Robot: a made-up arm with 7 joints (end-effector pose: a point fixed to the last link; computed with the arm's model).
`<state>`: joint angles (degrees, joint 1 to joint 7).
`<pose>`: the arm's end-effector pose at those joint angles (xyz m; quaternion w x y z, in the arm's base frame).
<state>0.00 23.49 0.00 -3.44 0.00 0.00 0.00</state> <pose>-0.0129 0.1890 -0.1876 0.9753 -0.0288 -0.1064 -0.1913</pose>
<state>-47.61 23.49 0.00 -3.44 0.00 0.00 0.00</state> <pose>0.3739 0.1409 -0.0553 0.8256 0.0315 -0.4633 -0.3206</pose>
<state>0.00 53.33 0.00 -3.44 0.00 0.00 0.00</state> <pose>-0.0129 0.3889 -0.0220 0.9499 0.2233 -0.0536 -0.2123</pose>
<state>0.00 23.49 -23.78 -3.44 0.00 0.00 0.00</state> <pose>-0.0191 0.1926 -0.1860 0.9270 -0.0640 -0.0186 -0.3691</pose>
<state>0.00 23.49 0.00 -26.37 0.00 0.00 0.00</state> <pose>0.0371 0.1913 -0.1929 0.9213 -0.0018 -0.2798 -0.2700</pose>
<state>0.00 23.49 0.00 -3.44 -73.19 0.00 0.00</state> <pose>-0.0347 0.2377 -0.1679 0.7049 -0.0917 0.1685 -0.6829</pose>
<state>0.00 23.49 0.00 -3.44 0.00 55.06 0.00</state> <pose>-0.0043 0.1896 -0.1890 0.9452 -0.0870 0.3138 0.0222</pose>
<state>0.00 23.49 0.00 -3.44 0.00 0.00 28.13</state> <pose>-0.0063 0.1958 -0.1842 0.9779 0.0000 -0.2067 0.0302</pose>
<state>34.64 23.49 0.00 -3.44 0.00 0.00 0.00</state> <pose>-0.2960 0.1516 -0.0848 0.9803 -0.0702 0.1683 -0.0753</pose>
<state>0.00 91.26 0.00 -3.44 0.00 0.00 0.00</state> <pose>-0.0129 0.4819 0.2922 0.8257 0.5198 0.0183 -0.2181</pose>
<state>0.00 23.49 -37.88 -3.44 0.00 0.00 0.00</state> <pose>-0.0219 0.1957 -0.1847 0.8793 -0.0837 0.0341 -0.4676</pose>
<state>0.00 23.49 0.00 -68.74 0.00 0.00 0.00</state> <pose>0.1192 0.1754 -0.1562 0.7274 0.0475 -0.5660 -0.3851</pose>
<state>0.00 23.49 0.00 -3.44 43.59 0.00 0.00</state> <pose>0.0221 0.1831 -0.1879 0.9543 0.0159 -0.2569 0.1520</pose>
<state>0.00 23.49 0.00 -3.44 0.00 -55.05 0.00</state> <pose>-0.0190 0.1915 -0.1932 0.7846 0.0359 -0.5024 -0.3615</pose>
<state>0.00 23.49 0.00 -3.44 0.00 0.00 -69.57</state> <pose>-0.0364 0.1894 -0.1890 0.7262 -0.0893 0.1556 -0.6636</pose>
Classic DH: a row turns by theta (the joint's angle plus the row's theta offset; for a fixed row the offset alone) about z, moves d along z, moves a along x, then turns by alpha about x. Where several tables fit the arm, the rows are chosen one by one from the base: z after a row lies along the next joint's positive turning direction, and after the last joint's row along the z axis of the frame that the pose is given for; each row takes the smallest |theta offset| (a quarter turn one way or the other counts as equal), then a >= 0, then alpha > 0; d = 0 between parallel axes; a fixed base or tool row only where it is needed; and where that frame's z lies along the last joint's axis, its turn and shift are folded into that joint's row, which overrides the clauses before.
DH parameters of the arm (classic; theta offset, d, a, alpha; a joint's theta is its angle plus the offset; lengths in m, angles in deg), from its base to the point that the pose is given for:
base (fixed): 0 0.285 0.021 -70
joint 1: 90 -0.0255 0.0063 90
joint 2: 70 -0.0277 0.0277 -90
joint 3: -90 -0.3839 0.0332 -90
joint 4: 0 0.0241 -0.0221 90
joint 5: 0 -0.1267 -0.0221 -90
joint 6: 0 -0.0241 -0.0142 90
joint 7: 16.86 0.0432 0.0065 -29.95
tool (fixed): -35.78 -0.0393 0 0

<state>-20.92 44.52 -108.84 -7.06 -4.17 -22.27 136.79</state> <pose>0.1829 0.3485 -0.0470 0.9661 -0.0626 -0.2506 -0.0025</pose>
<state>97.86 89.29 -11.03 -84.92 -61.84 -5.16 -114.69</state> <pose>-0.1112 0.4454 0.3288 0.6600 0.2166 -0.2229 0.6840</pose>
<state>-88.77 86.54 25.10 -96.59 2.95 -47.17 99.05</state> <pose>0.0990 0.3407 0.5243 0.4305 0.0980 0.6163 0.6521</pose>
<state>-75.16 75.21 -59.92 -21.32 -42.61 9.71 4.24</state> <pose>0.2940 0.4143 0.3456 0.5458 0.6213 0.0697 -0.5579</pose>
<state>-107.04 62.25 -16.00 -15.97 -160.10 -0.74 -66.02</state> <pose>0.3045 0.2944 0.5565 0.0136 0.4220 0.8679 -0.2616</pose>
